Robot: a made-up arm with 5 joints.
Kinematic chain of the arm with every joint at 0, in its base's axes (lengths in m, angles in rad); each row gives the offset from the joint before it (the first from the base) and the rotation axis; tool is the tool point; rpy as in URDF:
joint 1: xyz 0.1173 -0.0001 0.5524 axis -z
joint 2: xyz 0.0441 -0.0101 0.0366 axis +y
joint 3: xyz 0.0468 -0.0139 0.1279 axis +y
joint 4: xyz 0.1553 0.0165 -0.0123 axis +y
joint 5: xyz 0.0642 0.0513 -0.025 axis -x
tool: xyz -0.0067 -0.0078 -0.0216 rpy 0 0 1.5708
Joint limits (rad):
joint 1: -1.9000..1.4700
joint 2: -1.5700..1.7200
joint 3: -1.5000..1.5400
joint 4: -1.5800..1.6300
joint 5: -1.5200..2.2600
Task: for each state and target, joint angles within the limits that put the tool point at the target. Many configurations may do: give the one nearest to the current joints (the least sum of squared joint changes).
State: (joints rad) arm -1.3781 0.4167 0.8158 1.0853 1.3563
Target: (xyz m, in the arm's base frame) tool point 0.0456 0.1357 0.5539
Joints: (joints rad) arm -1.9000 0.0158 0.7813 1.3100 1.7509
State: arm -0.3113 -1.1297 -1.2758 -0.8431 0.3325
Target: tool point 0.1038 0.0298 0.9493
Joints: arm -0.3001 -0.5848 -1.0974 -0.7114 0.1652
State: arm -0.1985 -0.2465 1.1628 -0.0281 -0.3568
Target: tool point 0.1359 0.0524 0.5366
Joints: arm -0.2713 -0.1508 1.4608 0.6855 -0.4248
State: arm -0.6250 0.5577 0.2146 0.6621 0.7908
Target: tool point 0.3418 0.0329 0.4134
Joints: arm -0.0467 1.0369 -0.0236 0.3976 0.8437
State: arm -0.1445 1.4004 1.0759 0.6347 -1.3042
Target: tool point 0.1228 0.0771 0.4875
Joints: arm -0.5221 1.0295 0.9151 0.8330 -1.4377
